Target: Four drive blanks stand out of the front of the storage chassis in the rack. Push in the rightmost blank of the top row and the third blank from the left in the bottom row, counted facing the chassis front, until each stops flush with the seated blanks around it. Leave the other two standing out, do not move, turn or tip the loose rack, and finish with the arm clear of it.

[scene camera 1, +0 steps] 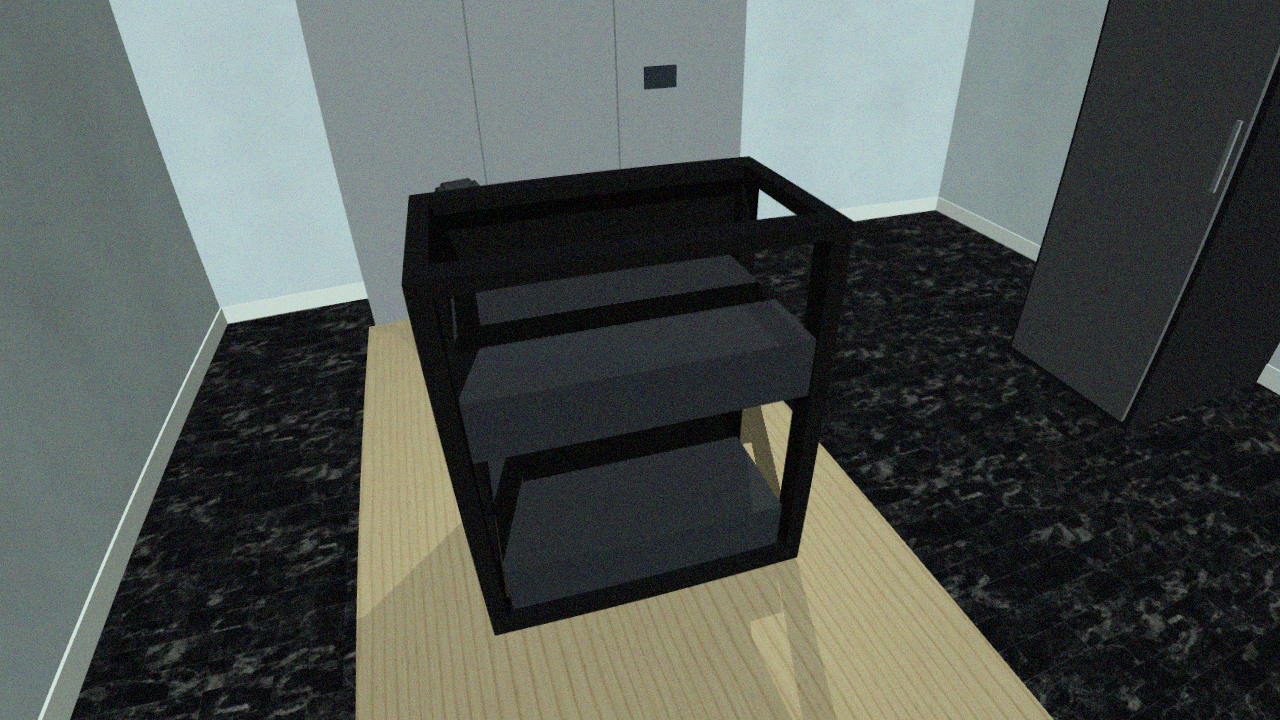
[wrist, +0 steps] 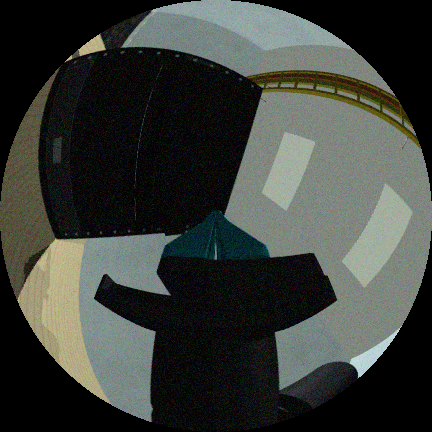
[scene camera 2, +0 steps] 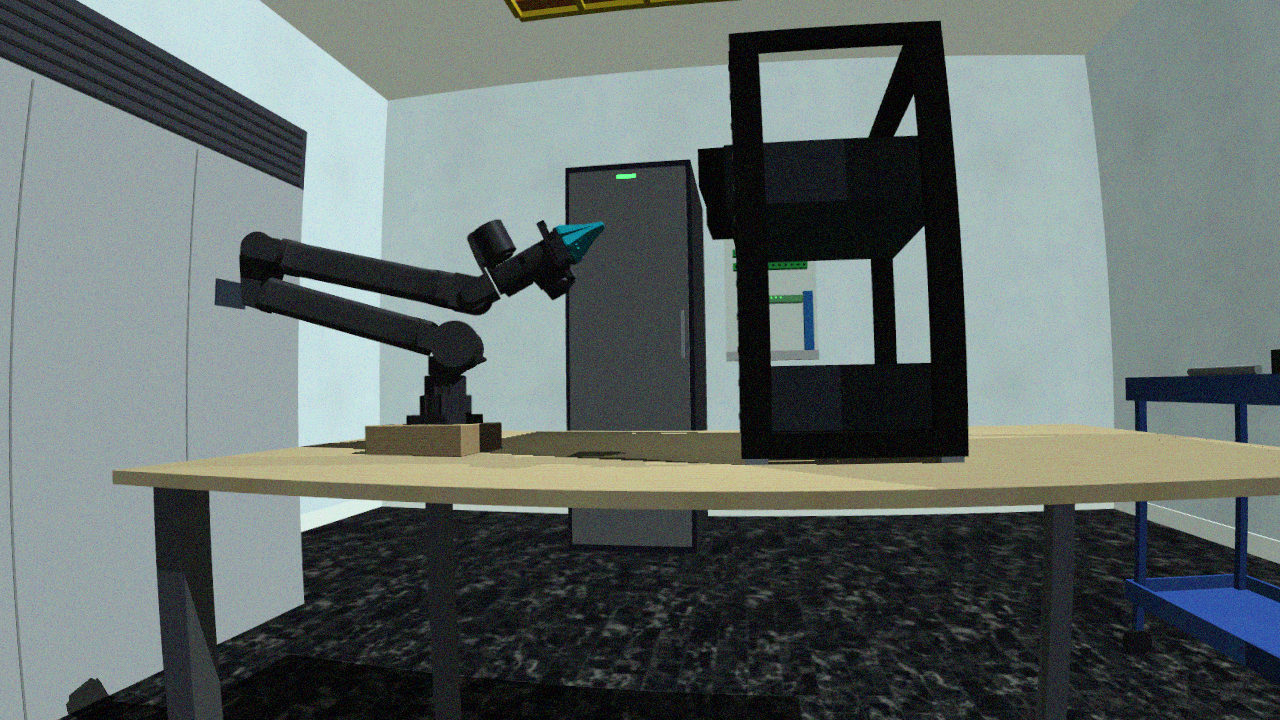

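Seen in the pictures: gripper, fingertip midpoint: (wrist: 215, 215) (scene camera 2: 603, 224); arm's base, origin of the base link: (scene camera 2: 445, 423).
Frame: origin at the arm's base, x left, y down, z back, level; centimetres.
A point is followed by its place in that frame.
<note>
The black rack (scene camera 1: 810, 394) @(y -30.6, x 37.5, z -76.9 cm) (scene camera 2: 948, 268) @(y -20.4, x -10.3, z -77.9 cm) (wrist: 257, 107) @(y -54.6, x 30.3, z -48.1 cm) stands upright on the table. The dark storage chassis (scene camera 1: 635, 394) @(y -36.4, x 13.1, z -78.4 cm) (scene camera 2: 832, 192) @(y -31.8, x -8.1, z -63.5 cm) sits in its middle; in scene camera 2 its front part juts out of the rack's left side. The chassis front is too dark in the wrist view to tell single drive blanks or how far any stands out. My gripper (scene camera 2: 602, 224) @(y -33.6, x 7.7, z -26.0 cm) (wrist: 215, 215) @(y -33.6, x 7.7, z -26.0 cm) is shut and empty, its teal fingertips together. In scene camera 2 it is left of the rack, apart from it, a little lower than the chassis front, pointing up and right.
The wooden table (scene camera 1: 411, 573) @(y 4.6, x -23.7, z -64.1 cm) (scene camera 2: 626, 493) @(y 4.8, x -35.1, z -41.5 cm) (wrist: 65, 300) @(y 4.5, x -25.8, z -37.4 cm) bears the rack and the arm's base block (scene camera 2: 420, 438) @(y 1.8, x -9.1, z -0.9 cm). A second dark unit (scene camera 1: 644, 528) @(y -8.4, x 14.5, z -74.6 cm) (scene camera 2: 805, 398) @(y -3.9, x -7.8, z -58.9 cm) fills the rack's bottom. A tall dark cabinet (scene camera 1: 1136, 205) (scene camera 2: 626, 295) and a blue cart (scene camera 2: 1199, 389) stand beyond the table.
</note>
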